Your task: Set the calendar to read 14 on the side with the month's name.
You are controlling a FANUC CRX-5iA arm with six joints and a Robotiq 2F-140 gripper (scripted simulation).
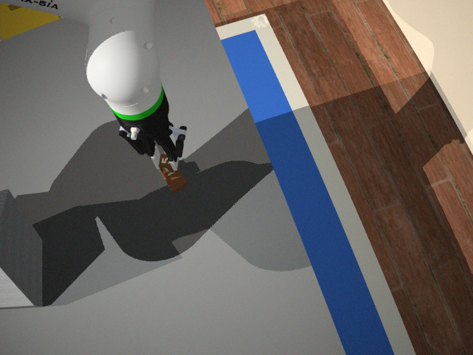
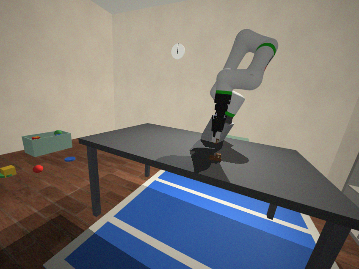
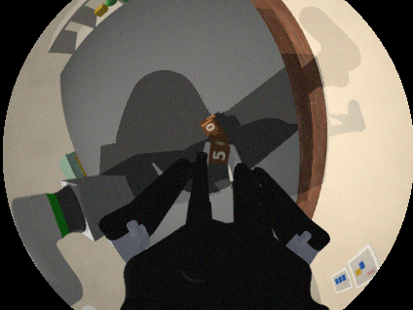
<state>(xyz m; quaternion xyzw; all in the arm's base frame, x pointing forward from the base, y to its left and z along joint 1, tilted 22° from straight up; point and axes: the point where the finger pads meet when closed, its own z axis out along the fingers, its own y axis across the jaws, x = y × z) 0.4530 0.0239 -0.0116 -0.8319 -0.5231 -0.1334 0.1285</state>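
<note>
The brown date cube lies 3 cm below my hand. The rest, counted from my hand: brown tray: 2 cm to the left, 14 cm below.
</note>
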